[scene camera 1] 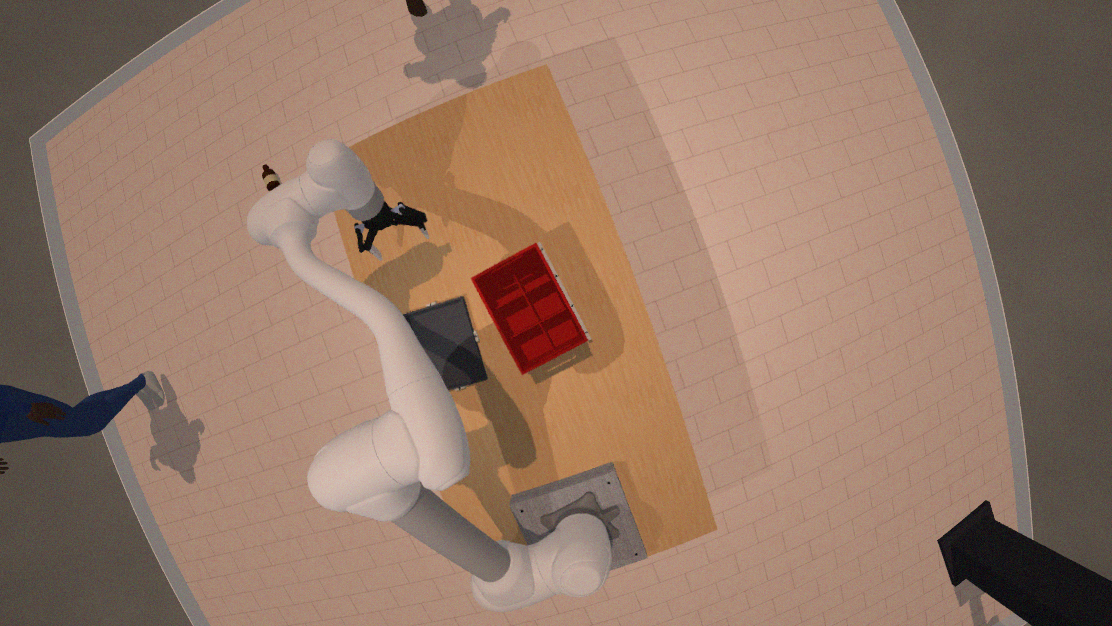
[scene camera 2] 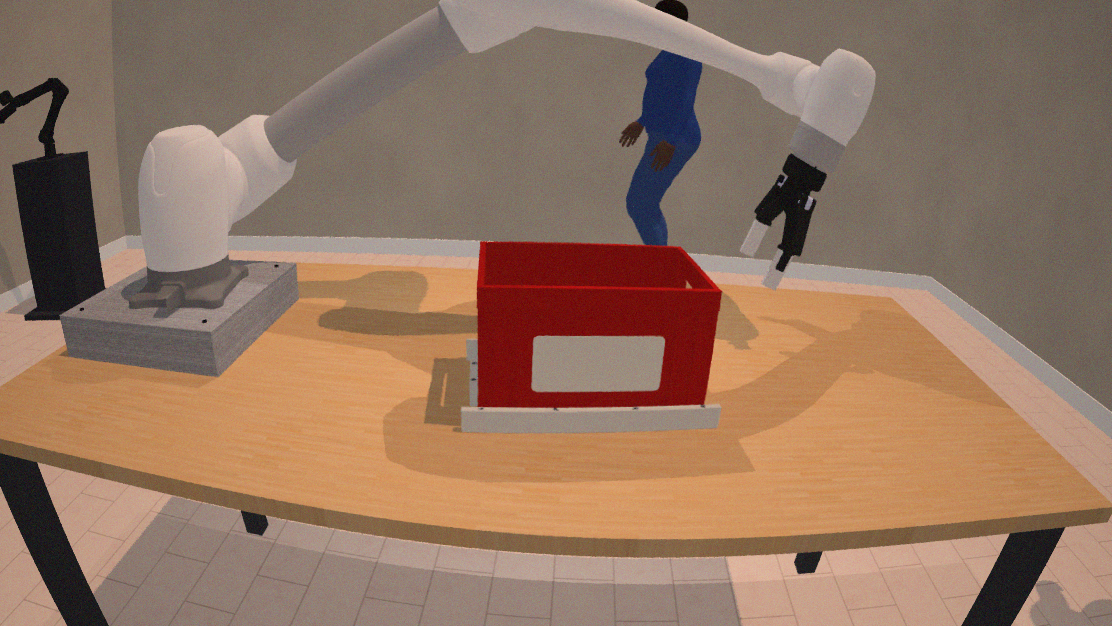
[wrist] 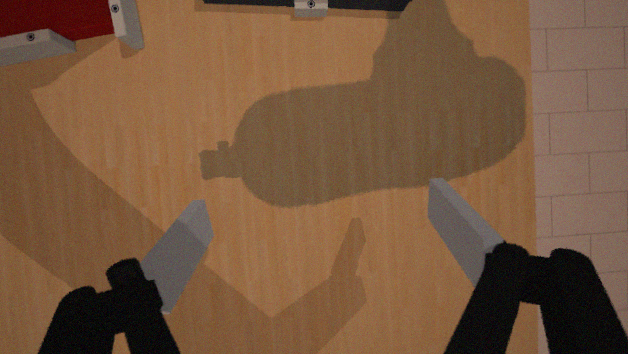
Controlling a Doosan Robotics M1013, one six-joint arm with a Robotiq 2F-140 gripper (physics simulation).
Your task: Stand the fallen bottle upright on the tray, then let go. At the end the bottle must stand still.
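Pixels of known places: gripper, between the fingertips: (scene camera 1: 403, 245) (scene camera 2: 756, 269) (wrist: 317, 208); arm's base, origin of its link: (scene camera 1: 580, 526) (scene camera 2: 190, 290).
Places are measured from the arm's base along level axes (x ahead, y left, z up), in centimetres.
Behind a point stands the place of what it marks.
The brown bottle (scene camera 1: 270, 177) @(x 199.6, y 68.2, z -75.5 cm) with a pale label lies on its side on the floor, beyond the table's left edge in scene camera 1, partly beside the arm's wrist. It does not show in scene camera 2 or the wrist view. The dark grey tray (scene camera 1: 449, 317) @(x 73.7, y 0.2, z -6.8 cm) (wrist: 360, 4) @(x 80.6, y 7.5, z -6.4 cm) lies on the table, partly hidden by the arm in scene camera 1. No bottle shows on its visible part. My gripper (scene camera 1: 400, 242) @(x 96.7, y -1.3, z 3.0 cm) (scene camera 2: 761, 260) @(x 96.7, y -1.3, z 3.0 cm) (wrist: 317, 208) @(x 96.7, y -1.3, z 3.0 cm) is wide open and empty, tilted above the table, past the tray's far end from the robot base.
A red crate (scene camera 1: 498, 325) @(x 63.7, y -14.1, z 10.2 cm) (scene camera 2: 505, 373) @(x 52.1, y -31.2, z 0.0 cm) (wrist: 50, 15) @(x 77.1, y -18.2, z -3.1 cm) with inner dividers stands beside the tray, with pale strips along its foot. The wooden table (scene camera 1: 622, 435) @(x 16.4, y -24.9, z -7.3 cm) (scene camera 2: 311, 466) @(x 29.5, y -39.9, z -7.3 cm) carries the robot's grey base block (scene camera 1: 630, 536) @(x -11.6, y -11.0, z 0.2 cm) (scene camera 2: 140, 346) @(x -4.1, y -15.2, z -3.7 cm). A person in blue (scene camera 1: 77, 416) (scene camera 2: 673, 101) is beyond the table.
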